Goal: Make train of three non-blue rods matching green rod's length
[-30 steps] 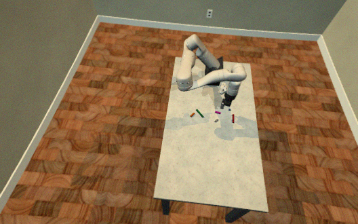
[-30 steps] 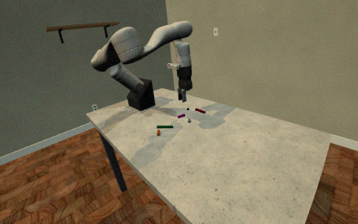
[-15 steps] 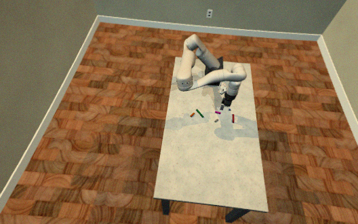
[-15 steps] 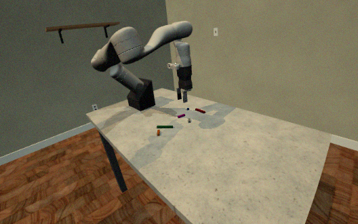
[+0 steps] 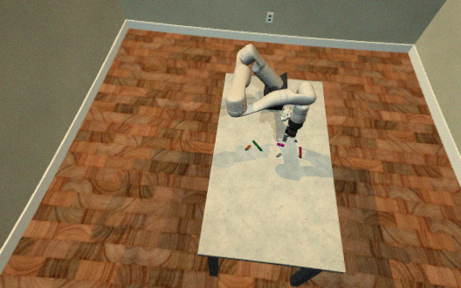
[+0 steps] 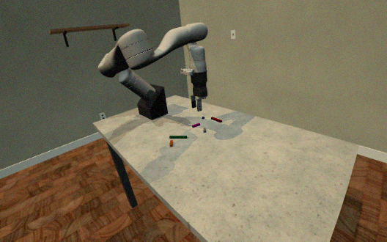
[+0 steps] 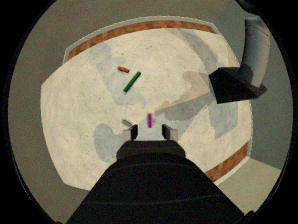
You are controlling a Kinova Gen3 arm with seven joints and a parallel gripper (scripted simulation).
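Now: hand 20 cm to the left of the orange rod, 10 cm above it and 5 cm short of it. From my hand the other things lie so: red rod 10 cm to the left, 10 cm below, 3 cm ahead; then grey rod 10 cm below, 7 cm ahead, 2 cm to the right; then small blue rod 10 cm below, 8 cm to the left, 4 cm behind.
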